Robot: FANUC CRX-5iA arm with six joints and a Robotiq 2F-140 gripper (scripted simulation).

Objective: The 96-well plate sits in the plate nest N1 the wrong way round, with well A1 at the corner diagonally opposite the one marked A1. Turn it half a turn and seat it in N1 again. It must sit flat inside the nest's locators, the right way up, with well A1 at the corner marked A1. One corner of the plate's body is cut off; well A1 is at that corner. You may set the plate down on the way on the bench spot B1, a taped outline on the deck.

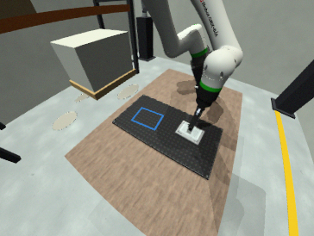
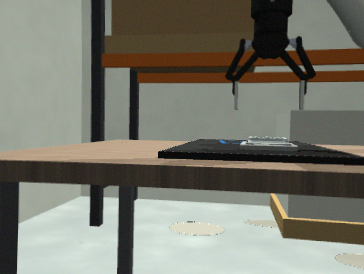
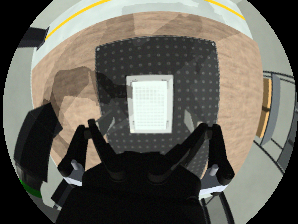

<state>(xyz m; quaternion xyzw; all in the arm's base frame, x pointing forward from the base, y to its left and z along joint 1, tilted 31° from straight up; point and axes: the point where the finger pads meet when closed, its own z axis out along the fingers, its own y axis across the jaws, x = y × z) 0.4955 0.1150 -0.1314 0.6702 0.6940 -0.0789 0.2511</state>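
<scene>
The white 96-well plate is 90 mm below my hand. From my hand the other things lie so: grey plate nest N1 (100 mm below).
</scene>
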